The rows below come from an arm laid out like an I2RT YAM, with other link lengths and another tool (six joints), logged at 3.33 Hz.
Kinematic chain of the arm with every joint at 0, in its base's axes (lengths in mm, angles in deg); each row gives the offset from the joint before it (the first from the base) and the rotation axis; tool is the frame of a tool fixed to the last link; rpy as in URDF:
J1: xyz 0 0 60.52 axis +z
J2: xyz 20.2 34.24 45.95 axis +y
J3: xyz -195.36 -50.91 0 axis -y
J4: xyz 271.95 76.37 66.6 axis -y
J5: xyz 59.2 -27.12 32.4 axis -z
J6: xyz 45.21 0 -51.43 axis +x
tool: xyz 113 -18 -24 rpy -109.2 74.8 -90
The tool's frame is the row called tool.
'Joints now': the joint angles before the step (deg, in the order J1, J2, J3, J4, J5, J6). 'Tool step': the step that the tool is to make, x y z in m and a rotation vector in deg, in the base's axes. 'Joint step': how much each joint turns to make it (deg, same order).
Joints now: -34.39 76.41 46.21 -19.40 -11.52 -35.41
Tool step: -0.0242 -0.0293 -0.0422 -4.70 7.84 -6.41
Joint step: -1.79 7.47 -1.42 5.00 9.43 -1.59
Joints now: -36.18 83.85 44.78 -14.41 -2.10 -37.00
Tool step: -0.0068 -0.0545 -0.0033 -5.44 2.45 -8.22
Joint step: -4.23 9.12 6.78 3.80 7.02 -0.33
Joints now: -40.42 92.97 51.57 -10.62 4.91 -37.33
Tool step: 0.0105 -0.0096 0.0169 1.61 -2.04 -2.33
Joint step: -0.47 1.62 5.76 -3.87 -0.86 3.05
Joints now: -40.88 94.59 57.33 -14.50 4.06 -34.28
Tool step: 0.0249 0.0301 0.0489 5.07 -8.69 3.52
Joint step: 2.25 -7.98 2.01 -6.54 -8.07 5.09
